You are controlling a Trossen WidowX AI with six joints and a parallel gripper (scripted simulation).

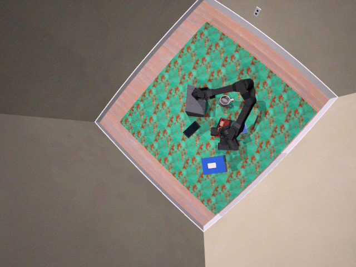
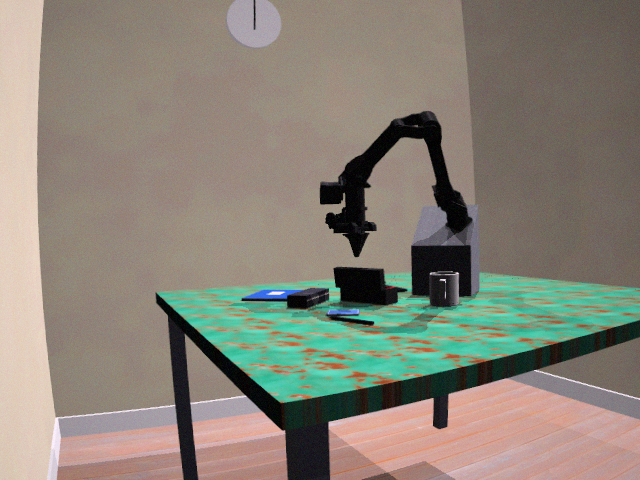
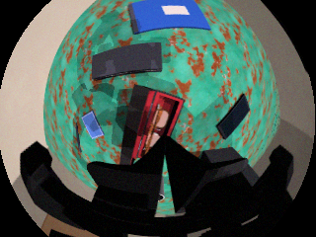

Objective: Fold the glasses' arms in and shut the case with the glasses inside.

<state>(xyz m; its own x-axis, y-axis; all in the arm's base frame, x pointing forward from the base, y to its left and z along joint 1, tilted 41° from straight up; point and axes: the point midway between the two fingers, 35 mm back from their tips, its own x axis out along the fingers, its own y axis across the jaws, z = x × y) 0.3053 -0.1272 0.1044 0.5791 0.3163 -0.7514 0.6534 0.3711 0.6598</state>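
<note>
Right now my hand is 9 cm above the glasses case lid, 5 cm to the right of it and 3 cm short of it. Also, from my hand: black glasses case: 12 cm below, 4 cm to the left, 1 cm ahead; then black box: 14 cm below, 14 cm ahead, 4 cm to the right; then glasses: 14 cm below, 5 cm to the left, 1 cm behind.
</note>
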